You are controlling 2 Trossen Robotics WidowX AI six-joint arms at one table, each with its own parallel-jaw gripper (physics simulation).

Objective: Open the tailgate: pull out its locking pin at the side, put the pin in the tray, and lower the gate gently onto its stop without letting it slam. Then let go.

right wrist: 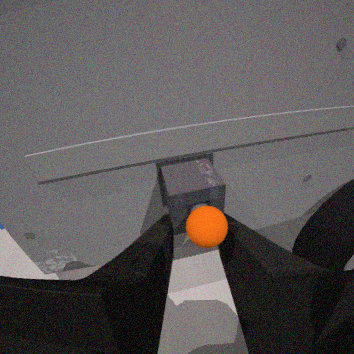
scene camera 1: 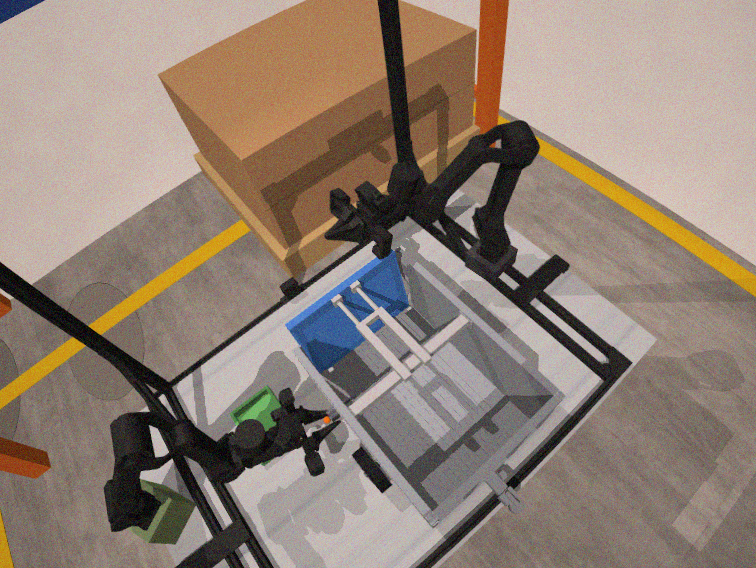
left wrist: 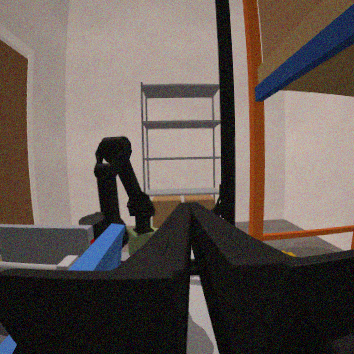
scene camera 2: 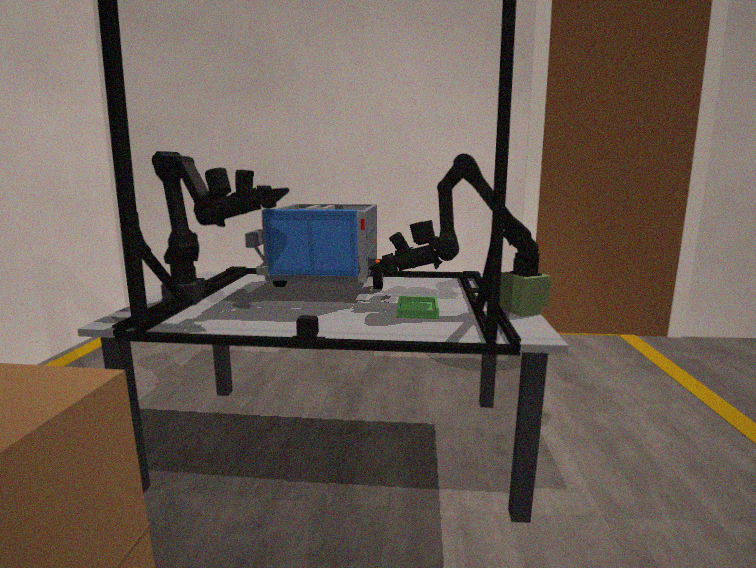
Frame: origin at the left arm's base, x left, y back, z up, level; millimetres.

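Where they show: left gripper, fingertip midpoint: (scene camera 1: 325,237) (left wrist: 187,210) (scene camera 2: 288,189); right gripper, fingertip midpoint: (right wrist: 194,221) (scene camera 1: 337,416) (scene camera 2: 370,268); left arm's base at its link origin: (scene camera 1: 492,250) (scene camera 2: 183,281); right arm's base at its link origin: (scene camera 1: 143,509) (left wrist: 142,229) (scene camera 2: 525,273).
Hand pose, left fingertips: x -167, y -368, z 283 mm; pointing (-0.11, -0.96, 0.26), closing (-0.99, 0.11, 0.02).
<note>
Things, the pixels of their top centre, and the offset from my left fingertips. "pt": a spot on its surface instead.
- grey trailer box at a spot on its surface: (scene camera 1: 495,335) pt dz -65, dx +368, dy +75 mm
- small grey block at a spot on its surface: (right wrist: 192,177) pt dz -216, dx +195, dy -223 mm
- green tray at its top centre: (scene camera 1: 263,423) (scene camera 2: 417,303) dz -324, dx +53, dy -351 mm
- black wheel at its top centre: (scene camera 1: 368,465) dz -242, dx +321, dy -243 mm
The blue tailgate (scene camera 1: 388,282) (scene camera 2: 311,244) (left wrist: 103,246) stands upright at the end of the grey trailer box (scene camera 1: 495,335). The pin's orange knob (scene camera 1: 326,420) (scene camera 2: 377,261) (right wrist: 207,226) is at a small grey block (right wrist: 192,177) on the box's side wall; its stem is mostly hidden. My right gripper (scene camera 1: 333,419) (right wrist: 194,221) is shut on the pin, close beside the block. My left gripper (scene camera 1: 328,235) (scene camera 2: 286,191) (left wrist: 187,210) is shut and empty, above and outside the tailgate near one top corner. The green tray (scene camera 1: 251,396) (scene camera 2: 418,316) lies on the table beside the right gripper, partly under it in scene camera 1.
White bars (scene camera 1: 385,348) cross the box's open top. A black wheel (scene camera 1: 371,470) is at its side. Black frame posts (scene camera 1: 396,79) (scene camera 2: 506,91) rise at the table's edges. A green block (scene camera 1: 160,516) (scene camera 2: 525,293) stands by the right arm's base. A large carton (scene camera 1: 317,79) stands beyond the table.
</note>
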